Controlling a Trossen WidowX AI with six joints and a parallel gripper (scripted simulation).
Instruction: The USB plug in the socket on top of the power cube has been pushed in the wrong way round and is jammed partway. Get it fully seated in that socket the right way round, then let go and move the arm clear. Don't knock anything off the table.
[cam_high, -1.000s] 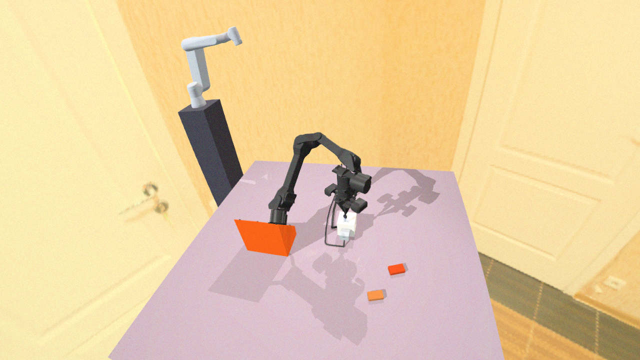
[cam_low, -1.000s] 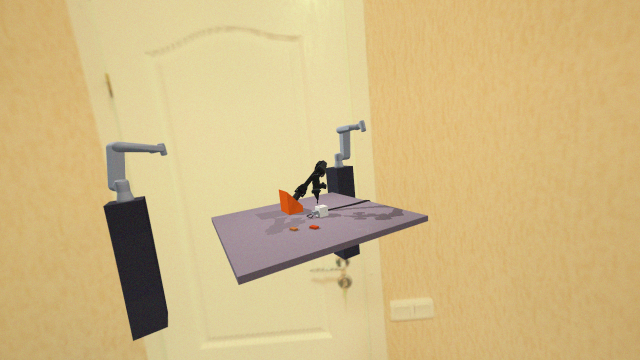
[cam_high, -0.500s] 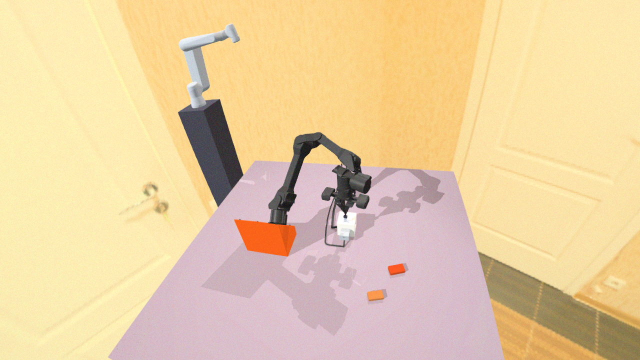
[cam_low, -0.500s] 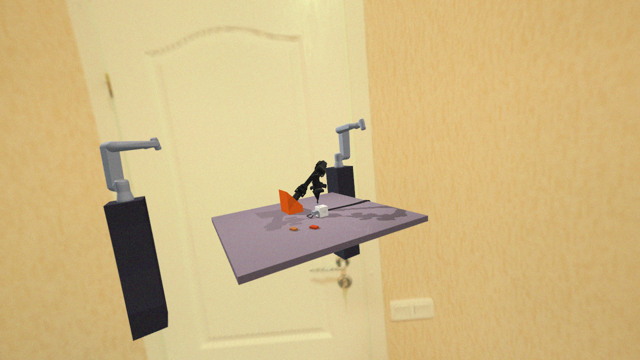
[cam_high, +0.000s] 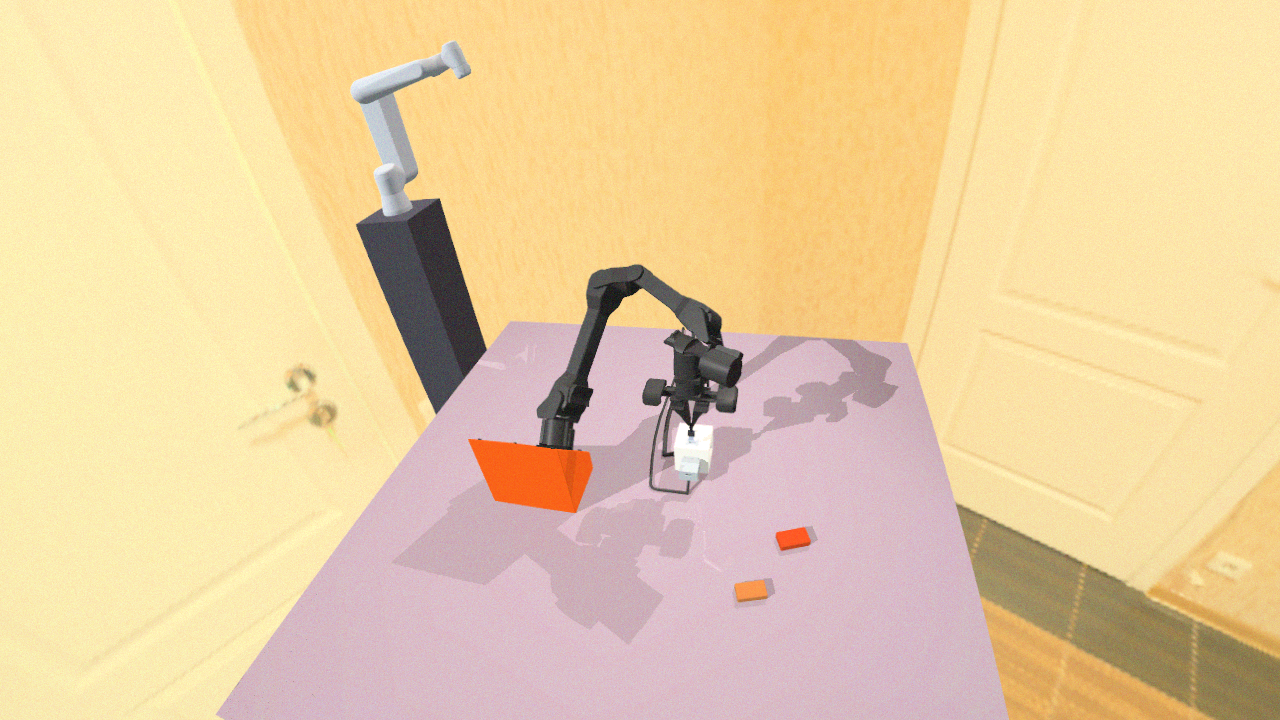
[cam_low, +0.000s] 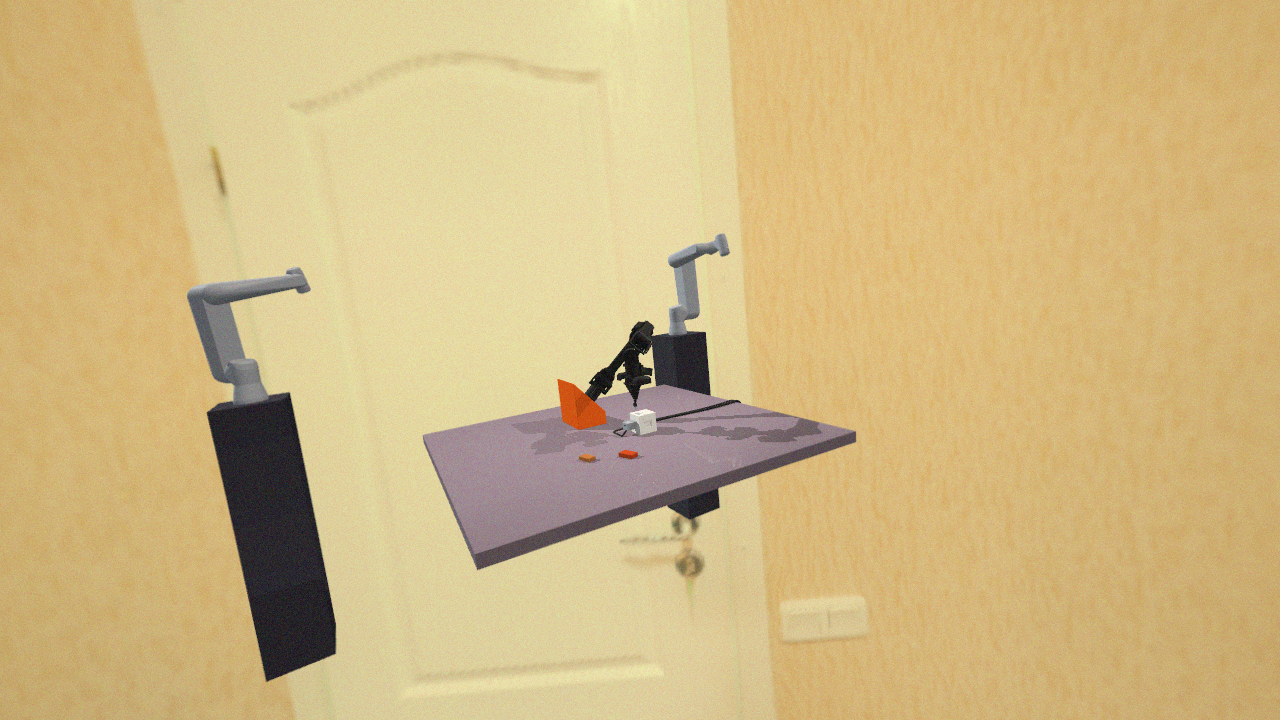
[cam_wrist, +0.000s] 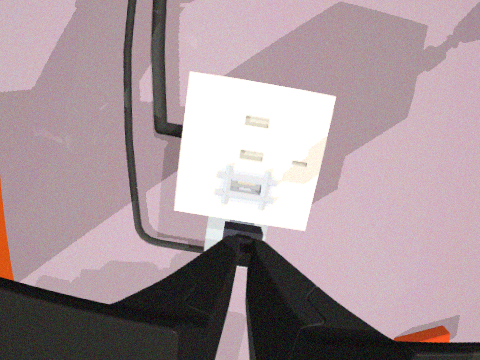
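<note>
The black USB plug lies 20 mm below my gripper tip.
</note>
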